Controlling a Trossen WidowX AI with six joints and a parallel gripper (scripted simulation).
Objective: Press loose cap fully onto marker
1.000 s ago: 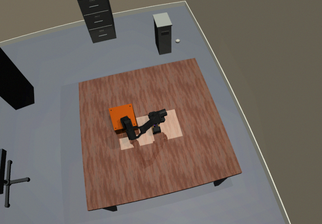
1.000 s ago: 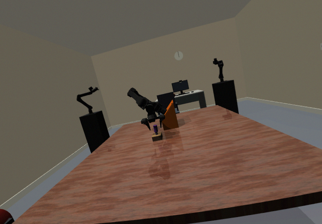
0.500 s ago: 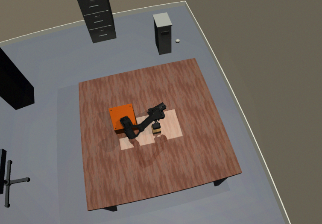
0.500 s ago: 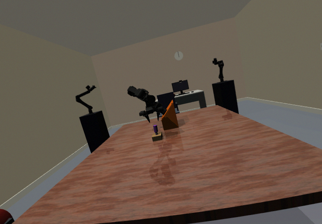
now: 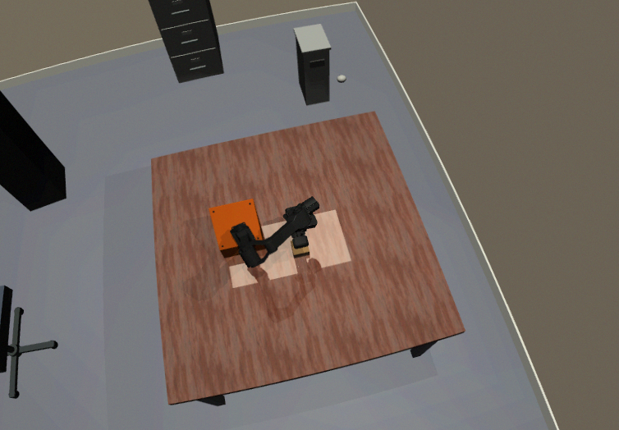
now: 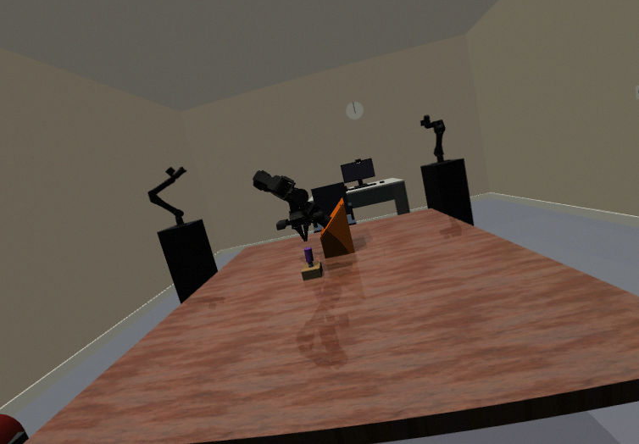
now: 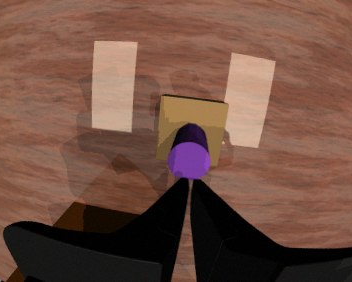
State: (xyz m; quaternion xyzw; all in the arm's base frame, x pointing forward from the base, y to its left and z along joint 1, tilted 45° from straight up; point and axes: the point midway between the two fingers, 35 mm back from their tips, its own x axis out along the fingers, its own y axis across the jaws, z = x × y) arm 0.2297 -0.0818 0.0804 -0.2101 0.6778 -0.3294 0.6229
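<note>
Now: gripper tip 60 mm above the purple cap. Also, from my gripper tip: holder block: 120 mm below.
</note>
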